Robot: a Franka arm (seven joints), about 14 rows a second.
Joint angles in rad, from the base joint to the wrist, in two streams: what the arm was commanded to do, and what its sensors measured. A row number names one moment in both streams.
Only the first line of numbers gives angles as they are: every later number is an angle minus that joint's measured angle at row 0.
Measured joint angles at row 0:
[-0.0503 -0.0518 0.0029 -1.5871 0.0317 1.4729 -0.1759]
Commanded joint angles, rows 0 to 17:
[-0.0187 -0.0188 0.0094 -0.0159 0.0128 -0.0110 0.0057]
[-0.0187 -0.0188 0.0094 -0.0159 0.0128 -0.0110 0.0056]
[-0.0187 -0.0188 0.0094 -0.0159 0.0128 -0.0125 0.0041]
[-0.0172 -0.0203 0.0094 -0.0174 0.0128 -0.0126 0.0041]
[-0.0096 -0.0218 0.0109 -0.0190 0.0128 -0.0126 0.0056]
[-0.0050 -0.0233 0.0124 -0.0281 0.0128 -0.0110 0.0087]
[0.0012 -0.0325 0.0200 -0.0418 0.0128 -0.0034 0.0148]
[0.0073 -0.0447 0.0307 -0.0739 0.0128 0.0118 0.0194]
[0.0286 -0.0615 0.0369 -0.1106 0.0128 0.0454 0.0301]
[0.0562 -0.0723 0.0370 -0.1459 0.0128 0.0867 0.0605]
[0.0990 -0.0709 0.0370 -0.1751 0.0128 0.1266 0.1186]
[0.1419 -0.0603 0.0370 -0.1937 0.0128 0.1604 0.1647]
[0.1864 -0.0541 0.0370 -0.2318 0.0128 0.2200 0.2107]
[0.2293 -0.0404 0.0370 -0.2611 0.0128 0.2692 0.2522]
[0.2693 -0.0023 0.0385 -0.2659 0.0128 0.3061 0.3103]
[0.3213 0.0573 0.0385 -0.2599 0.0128 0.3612 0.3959]
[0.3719 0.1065 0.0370 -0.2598 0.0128 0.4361 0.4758]
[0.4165 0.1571 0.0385 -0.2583 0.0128 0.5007 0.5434]
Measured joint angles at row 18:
[0.3463 0.0550 0.0430 -0.2675 0.0026 0.3989 0.4277]
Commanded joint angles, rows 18 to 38:
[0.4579 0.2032 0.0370 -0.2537 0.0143 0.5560 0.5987]
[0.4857 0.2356 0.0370 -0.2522 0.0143 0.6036 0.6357]
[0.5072 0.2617 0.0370 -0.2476 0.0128 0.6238 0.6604]
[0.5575 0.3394 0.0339 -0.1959 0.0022 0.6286 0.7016]
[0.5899 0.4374 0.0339 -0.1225 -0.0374 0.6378 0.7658]
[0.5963 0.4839 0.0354 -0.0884 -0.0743 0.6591 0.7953]
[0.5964 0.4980 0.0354 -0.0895 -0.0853 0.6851 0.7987]
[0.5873 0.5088 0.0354 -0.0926 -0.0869 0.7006 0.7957]
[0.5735 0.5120 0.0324 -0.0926 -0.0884 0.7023 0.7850]
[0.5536 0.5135 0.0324 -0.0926 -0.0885 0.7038 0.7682]
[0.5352 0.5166 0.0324 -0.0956 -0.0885 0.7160 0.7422]
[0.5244 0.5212 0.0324 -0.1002 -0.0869 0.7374 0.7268]
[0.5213 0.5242 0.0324 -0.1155 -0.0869 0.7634 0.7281]
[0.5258 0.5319 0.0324 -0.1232 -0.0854 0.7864 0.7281]
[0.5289 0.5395 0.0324 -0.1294 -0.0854 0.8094 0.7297]
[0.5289 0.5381 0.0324 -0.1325 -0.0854 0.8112 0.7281]
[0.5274 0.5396 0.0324 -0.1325 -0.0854 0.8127 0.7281]
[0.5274 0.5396 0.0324 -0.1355 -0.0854 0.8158 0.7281]
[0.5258 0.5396 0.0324 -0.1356 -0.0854 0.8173 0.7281]
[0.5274 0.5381 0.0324 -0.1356 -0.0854 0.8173 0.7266]
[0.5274 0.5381 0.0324 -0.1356 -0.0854 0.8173 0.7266]
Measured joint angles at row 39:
[0.5336 0.5428 0.0268 -0.1237 -0.0731 0.7955 0.7343]
